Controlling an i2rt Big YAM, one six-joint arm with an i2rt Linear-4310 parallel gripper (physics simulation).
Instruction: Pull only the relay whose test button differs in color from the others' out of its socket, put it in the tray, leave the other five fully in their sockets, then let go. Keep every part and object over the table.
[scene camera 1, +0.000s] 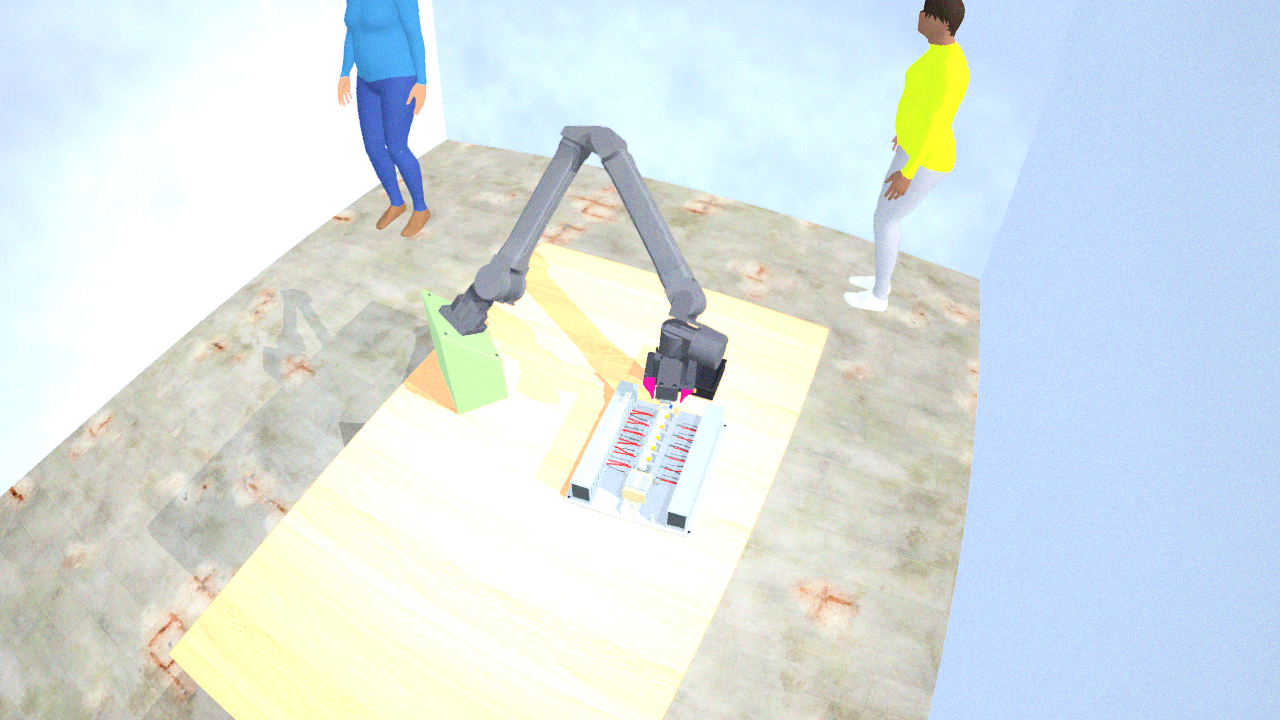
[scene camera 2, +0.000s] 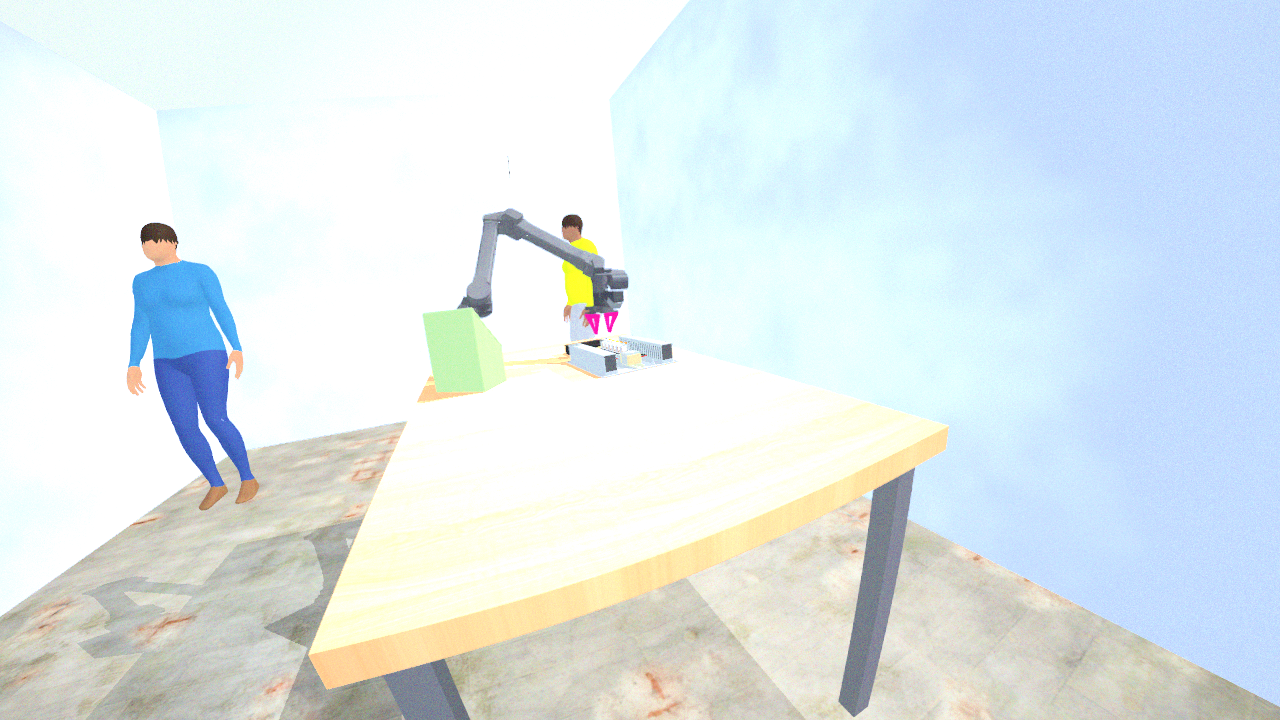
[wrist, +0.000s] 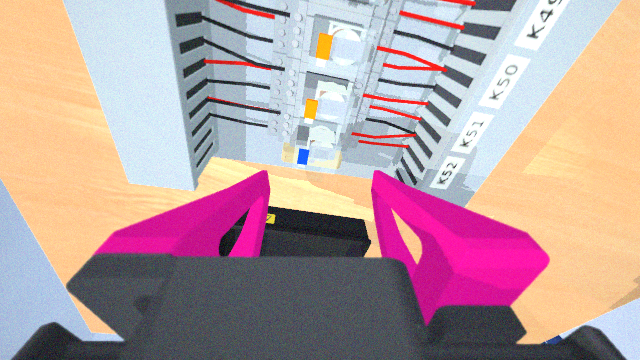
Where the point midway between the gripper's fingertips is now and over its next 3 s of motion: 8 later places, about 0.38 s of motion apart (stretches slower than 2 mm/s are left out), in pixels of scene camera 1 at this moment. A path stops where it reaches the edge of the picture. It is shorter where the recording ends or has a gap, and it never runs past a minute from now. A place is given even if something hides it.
The gripper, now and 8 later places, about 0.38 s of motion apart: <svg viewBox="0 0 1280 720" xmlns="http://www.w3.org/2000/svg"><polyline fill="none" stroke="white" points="666,398 668,400 671,403 670,408 669,408 669,407 670,408 671,404 671,400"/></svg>
